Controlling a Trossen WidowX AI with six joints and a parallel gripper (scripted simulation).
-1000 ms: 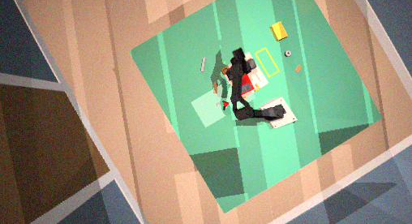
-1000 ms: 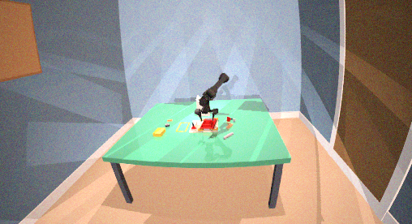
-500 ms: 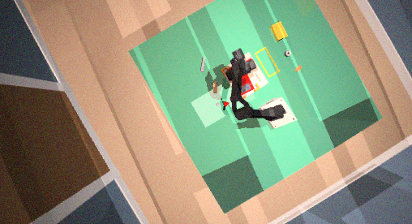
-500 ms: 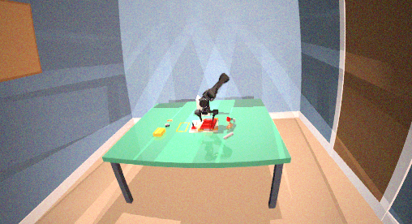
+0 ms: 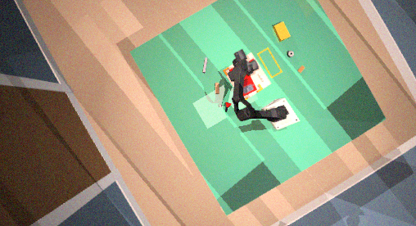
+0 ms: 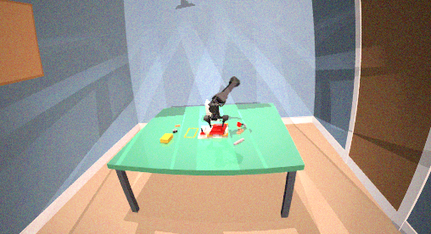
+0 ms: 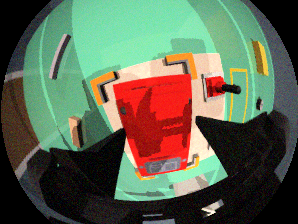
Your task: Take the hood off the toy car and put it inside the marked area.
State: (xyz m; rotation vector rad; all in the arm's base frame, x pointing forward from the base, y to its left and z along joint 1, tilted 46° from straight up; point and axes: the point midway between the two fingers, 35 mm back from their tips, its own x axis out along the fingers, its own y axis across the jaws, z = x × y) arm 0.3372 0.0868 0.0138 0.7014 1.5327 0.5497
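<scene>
The red hood lies 10 mm below my gripper tip. Also, from my gripper tip: dark wheel (360 mm to the right, 70 mm behind, 40 mm below); then yellow block (390 mm to the right, 90 mm ahead, 30 mm below).
</scene>
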